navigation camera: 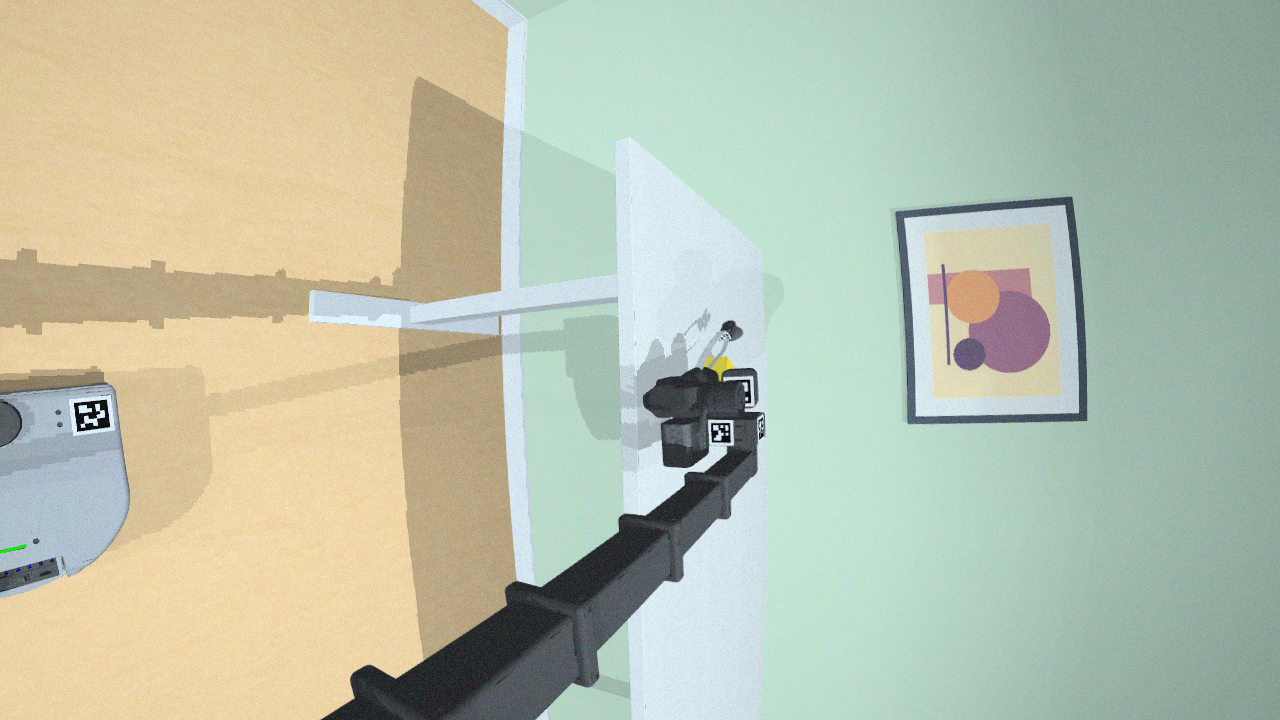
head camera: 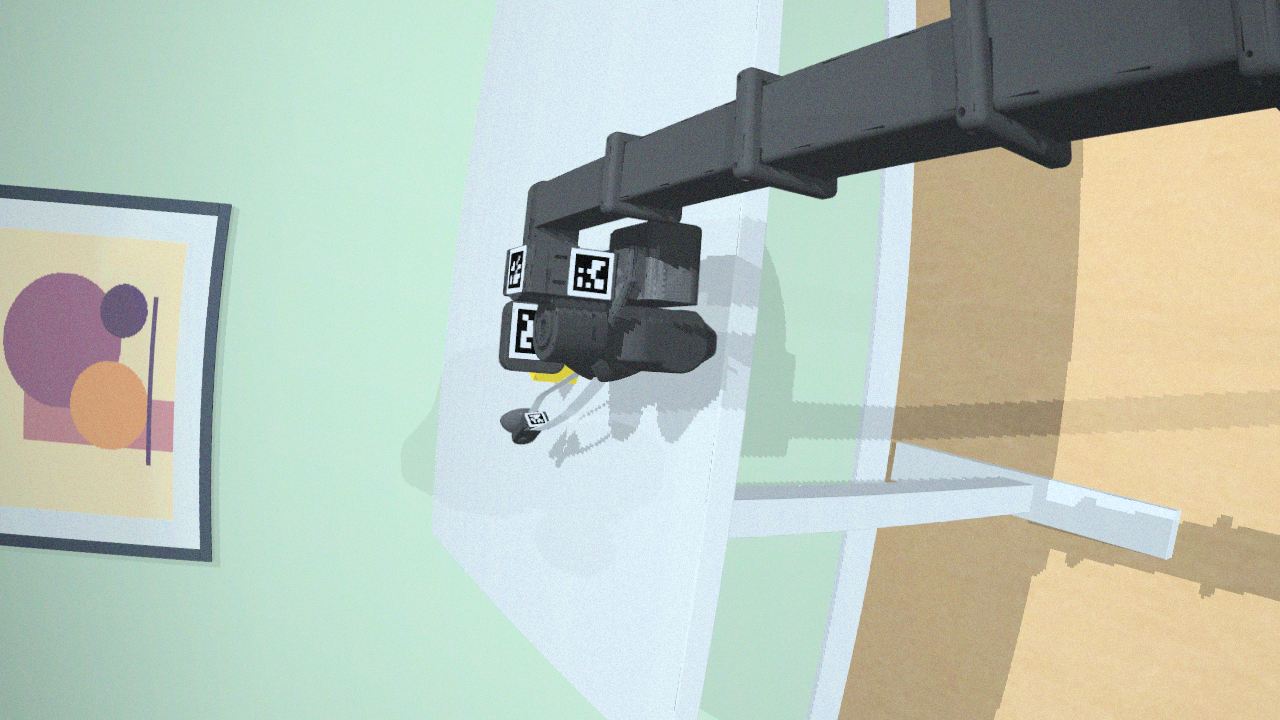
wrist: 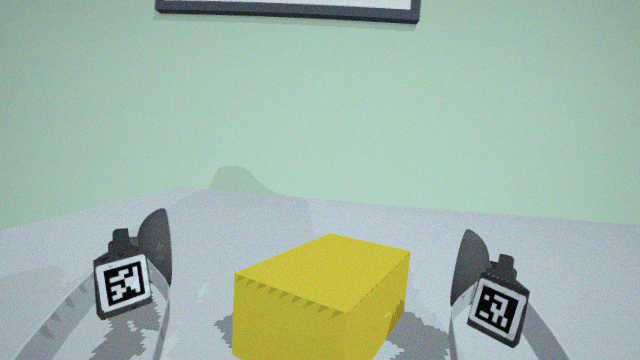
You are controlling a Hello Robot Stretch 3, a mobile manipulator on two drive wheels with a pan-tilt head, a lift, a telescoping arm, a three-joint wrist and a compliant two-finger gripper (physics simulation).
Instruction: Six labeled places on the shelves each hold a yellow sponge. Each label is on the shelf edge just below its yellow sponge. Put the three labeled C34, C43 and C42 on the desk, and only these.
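Places are measured from the robot's base along level axes (x back, y right, z up), in millimetres.
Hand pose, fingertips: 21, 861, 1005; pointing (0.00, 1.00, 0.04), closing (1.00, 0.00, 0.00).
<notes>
After its pixels a point has its place, as x, y, z.
A yellow sponge (head camera: 550, 377) @(-13, 838, 979) (navigation camera: 717, 365) @(-3, 833, 979) (wrist: 325, 272) rests on the white desk (head camera: 626, 617) @(-215, 702, 950) (navigation camera: 689, 582) @(355, 729, 950) (wrist: 590, 260). In the head and navigation views the wrist hides part of it. My gripper (wrist: 314, 246) @(21, 861, 1005) is open, low over the desk, with one finger on each side of the sponge. In the wrist view there is a gap between the sponge and each fingertip. The sponge's lower front is cut off by that view's bottom edge. The shelves, their labels and the other sponges do not show.
The extended arm (head camera: 698, 143) @(105, 393, 1096) (navigation camera: 572, 600) @(77, 213, 1099) reaches over the desk. A green wall stands behind the desk, with a framed picture (head camera: 80, 358) @(-47, 1356, 1548) (navigation camera: 993, 313) @(-70, 1357, 1545) on it. A white desk leg (head camera: 877, 510) @(-171, 941, 433) (navigation camera: 510, 300) @(-170, 941, 431) stands on the wooden floor. Part of my base (navigation camera: 62, 483) @(105, 76, 160) shows at the left.
</notes>
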